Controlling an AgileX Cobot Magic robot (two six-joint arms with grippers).
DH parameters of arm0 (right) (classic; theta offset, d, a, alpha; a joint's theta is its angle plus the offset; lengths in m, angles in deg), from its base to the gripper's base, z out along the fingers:
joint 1: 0 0.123 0 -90
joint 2: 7.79 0 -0.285 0
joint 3: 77.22 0 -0.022 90
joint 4: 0 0.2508 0 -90
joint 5: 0 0 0.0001 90
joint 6: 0 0.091 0 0
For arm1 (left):
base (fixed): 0 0 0 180
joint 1: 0 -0.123 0 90
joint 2: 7.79 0 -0.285 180
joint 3: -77.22 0 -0.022 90
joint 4: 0 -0.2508 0 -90
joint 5: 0 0 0.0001 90
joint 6: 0 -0.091 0 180
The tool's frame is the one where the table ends.
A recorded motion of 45 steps. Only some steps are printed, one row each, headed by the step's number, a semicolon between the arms.
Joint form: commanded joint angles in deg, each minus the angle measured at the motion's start. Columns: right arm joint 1, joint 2, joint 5, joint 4, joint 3, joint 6; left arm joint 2, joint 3, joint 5, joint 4, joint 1, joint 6.
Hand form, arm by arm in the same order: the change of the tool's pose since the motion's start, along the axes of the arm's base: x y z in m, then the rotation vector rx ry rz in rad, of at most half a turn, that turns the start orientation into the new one. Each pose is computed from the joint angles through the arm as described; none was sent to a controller.
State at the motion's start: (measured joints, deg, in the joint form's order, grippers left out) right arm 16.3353 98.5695 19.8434 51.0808 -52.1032 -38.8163; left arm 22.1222 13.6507 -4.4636 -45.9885 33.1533 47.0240
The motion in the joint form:
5: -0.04 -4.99 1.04 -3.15 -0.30 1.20; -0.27 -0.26 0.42 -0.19 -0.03 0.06
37: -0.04 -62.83 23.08 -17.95 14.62 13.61; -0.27 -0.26 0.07 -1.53 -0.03 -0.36
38: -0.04 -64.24 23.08 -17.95 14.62 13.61; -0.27 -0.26 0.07 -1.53 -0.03 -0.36
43: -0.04 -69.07 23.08 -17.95 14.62 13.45; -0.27 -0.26 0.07 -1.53 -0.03 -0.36
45: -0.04 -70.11 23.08 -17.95 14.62 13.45; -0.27 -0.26 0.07 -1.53 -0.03 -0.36
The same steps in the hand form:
5: -0.0063 -0.0020 0.0287 0.0001 -0.0781 0.0285; -0.0007 0.0000 -0.0006 -0.0013 -0.0055 -0.0048
37: -0.2157 -0.0531 0.1512 0.0833 -0.4529 0.1992; -0.0005 0.0004 -0.0009 0.0271 -0.0185 -0.0027
38: -0.2205 -0.0545 0.1539 0.0878 -0.4771 0.1988; -0.0005 0.0004 -0.0009 0.0271 -0.0185 -0.0027
43: -0.2376 -0.0595 0.1621 0.1014 -0.5615 0.1990; -0.0005 0.0004 -0.0009 0.0271 -0.0185 -0.0027
45: -0.2413 -0.0606 0.1637 0.1047 -0.5794 0.1986; -0.0005 0.0004 -0.0009 0.0271 -0.0185 -0.0027

